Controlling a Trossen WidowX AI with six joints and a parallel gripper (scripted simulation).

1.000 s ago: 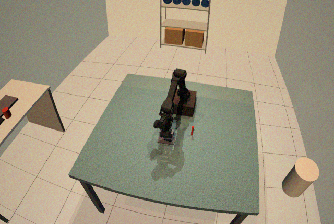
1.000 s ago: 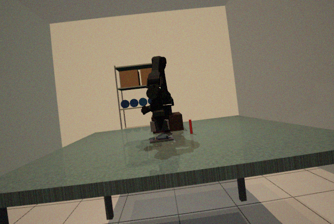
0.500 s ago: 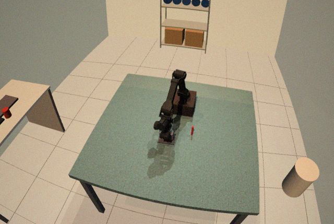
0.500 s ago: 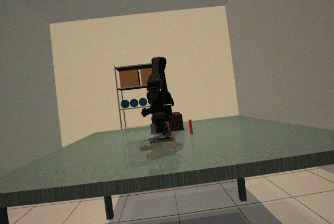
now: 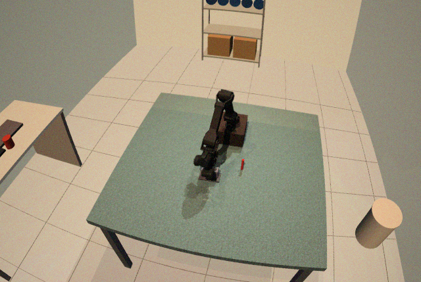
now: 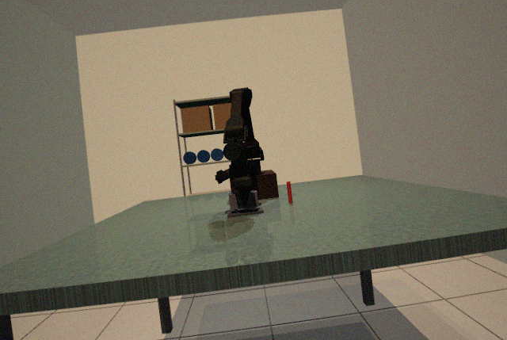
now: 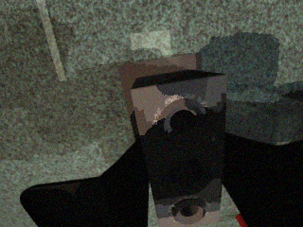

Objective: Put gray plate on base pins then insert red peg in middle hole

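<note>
My gripper tip is now 2 cm above the base. The rest, counted from my gripper tip: red peg 8 cm behind, 19 cm to the left, 1 cm above; gray plate 3 cm above.
</note>
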